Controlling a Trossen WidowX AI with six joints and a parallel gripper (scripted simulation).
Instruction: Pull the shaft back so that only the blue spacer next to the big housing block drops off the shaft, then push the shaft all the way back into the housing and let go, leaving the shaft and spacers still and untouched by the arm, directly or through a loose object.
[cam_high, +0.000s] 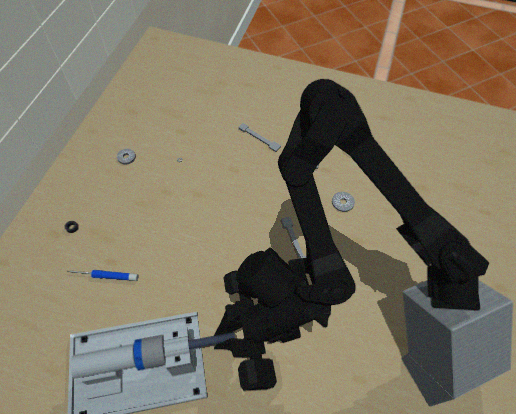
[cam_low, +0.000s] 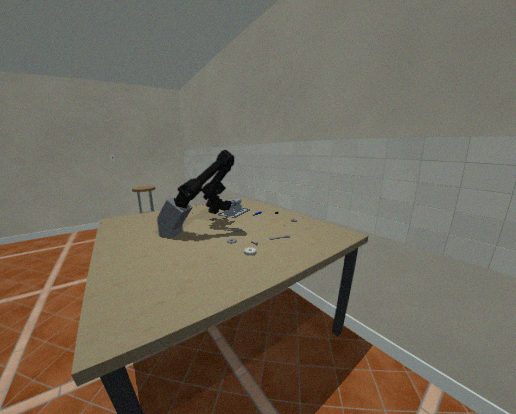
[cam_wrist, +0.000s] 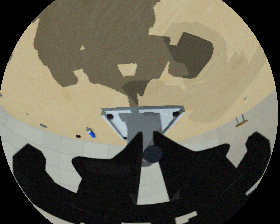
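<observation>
Right now the dark shaft is 7 cm ahead of my hand and 3 cm to the left of it. The rest, counted from my hand: grey spacer: 11 cm ahead, 4 cm to the left; then blue spacer: 14 cm ahead, 5 cm to the left.
</observation>
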